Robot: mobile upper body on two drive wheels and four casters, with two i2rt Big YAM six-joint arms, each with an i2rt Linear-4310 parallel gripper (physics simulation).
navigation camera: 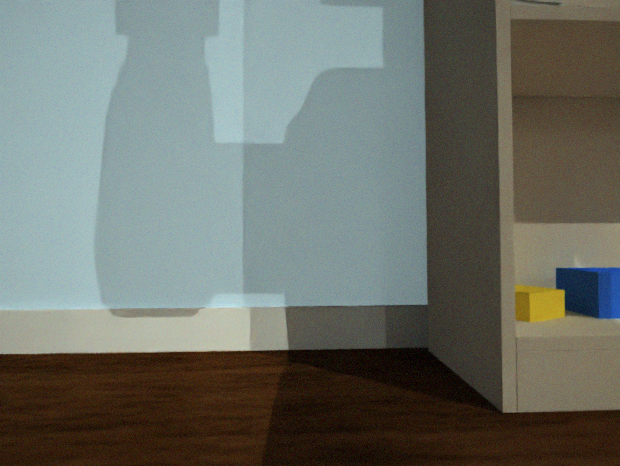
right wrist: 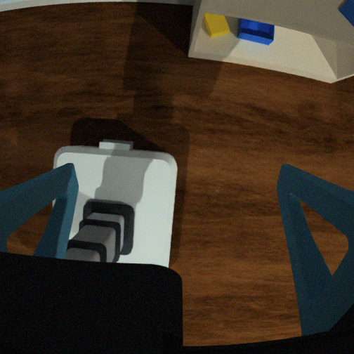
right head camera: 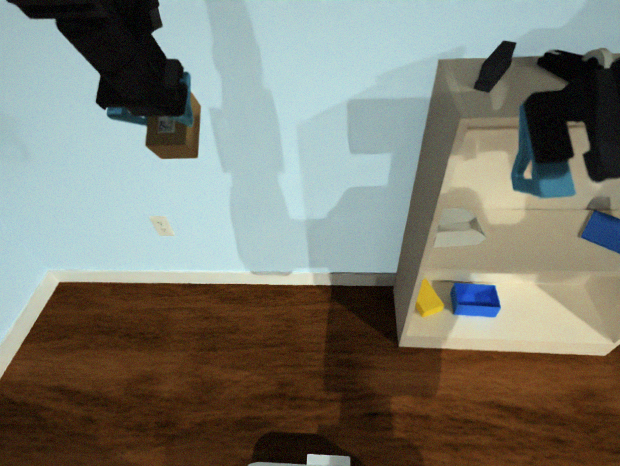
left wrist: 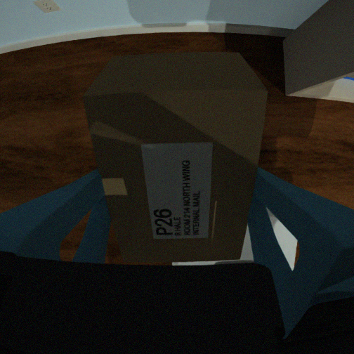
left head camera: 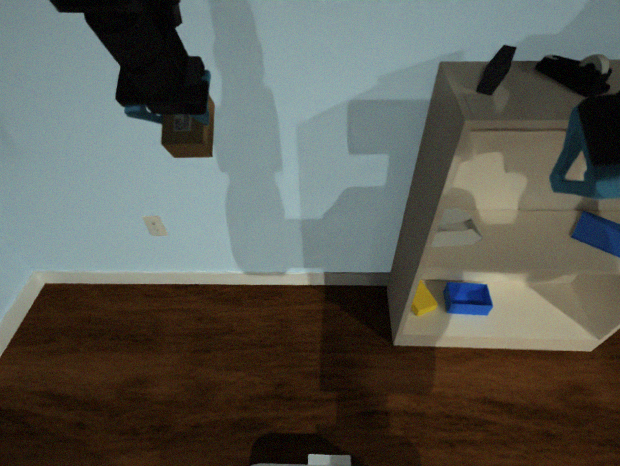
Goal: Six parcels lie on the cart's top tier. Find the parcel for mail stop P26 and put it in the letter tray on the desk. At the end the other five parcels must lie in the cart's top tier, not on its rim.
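Frame: origin at the left arm's base, x right, y ahead, z up, level; metres.
Seen in the pictures: left gripper, fingertip midpoint: (right head camera: 172, 123) (left head camera: 187, 121); right gripper, fingertip midpoint: (right head camera: 574, 177) (left head camera: 610, 179).
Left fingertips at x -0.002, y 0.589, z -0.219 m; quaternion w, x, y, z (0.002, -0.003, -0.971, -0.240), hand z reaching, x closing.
Observation:
Offsets run from my left fingertips to a thing's middle.
A brown box parcel {dx +0.000, dy +0.006, dz -0.007 m} (left head camera: 187, 145) (right head camera: 172, 145) (left wrist: 175, 117) hangs in the air before the blue wall. In the left wrist view its white label reads P26, R Hale, Room 214 North Wing, Internal Mail. My left gripper (left head camera: 178, 118) (right head camera: 163, 120) (left wrist: 178, 175) is shut on it, one finger on each side. My right gripper (right wrist: 177, 174) is wide open with nothing between its fingers; part of it also shows at the right of both head views, in front of the bookshelf. The cart, the other five parcels, the desk and the letter tray do not show.
A beige bookshelf (left head camera: 423, 200) (right head camera: 421, 200) (navigation camera: 463, 200) stands against the wall at right. It holds a blue bin {dx +0.804, dy +0.363, dz -1.054 m} (left head camera: 468, 308) (navigation camera: 581, 293) and a yellow block {dx +0.608, dy +0.379, dz -1.069 m} (left head camera: 424, 300) (navigation camera: 546, 306). Dark objects lie on its top. My white base (right wrist: 150, 185) shows in the right wrist view.

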